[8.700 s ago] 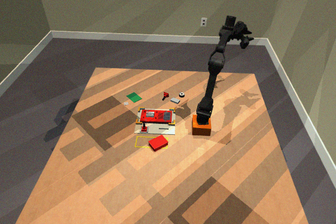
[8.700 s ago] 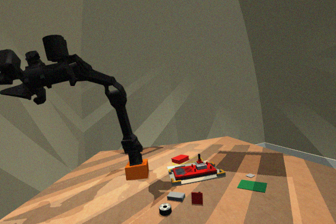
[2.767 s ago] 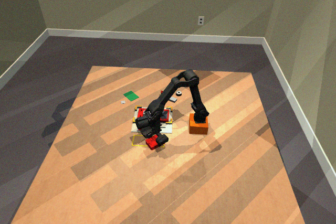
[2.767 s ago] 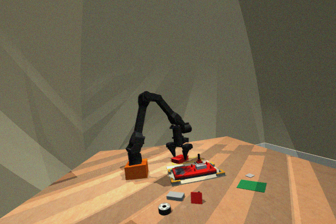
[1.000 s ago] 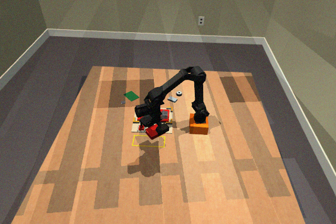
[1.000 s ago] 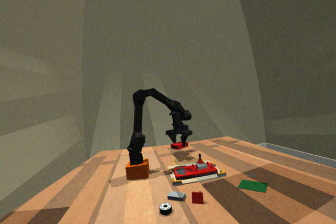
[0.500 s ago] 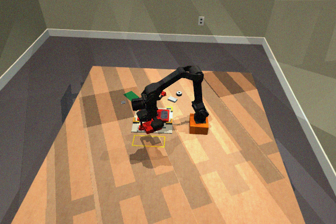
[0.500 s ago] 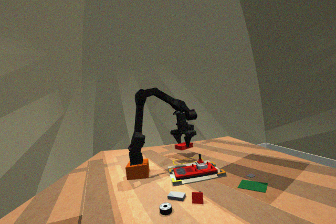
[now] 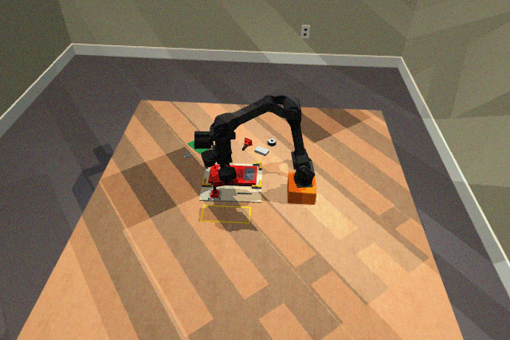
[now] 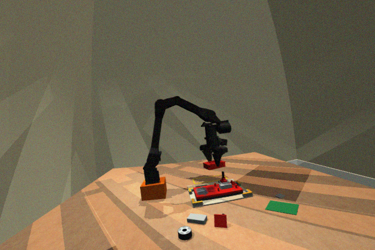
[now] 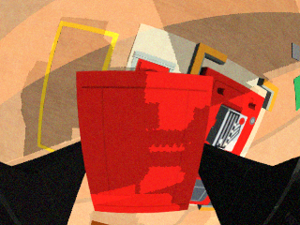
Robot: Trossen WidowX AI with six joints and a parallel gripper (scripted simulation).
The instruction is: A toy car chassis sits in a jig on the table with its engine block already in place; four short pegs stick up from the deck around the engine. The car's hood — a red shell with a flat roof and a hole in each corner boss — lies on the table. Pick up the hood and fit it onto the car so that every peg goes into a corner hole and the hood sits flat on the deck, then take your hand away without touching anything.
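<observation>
Now: gripper tip 11 cm to the left of the grey engine block and 8 cm above it. Round my gripper tip: white jig 9 cm to the right, 9 cm below, 3 cm behind; then red hood 1 cm above; then small grey tile 27 cm to the right, 16 cm ahead, 10 cm below.
</observation>
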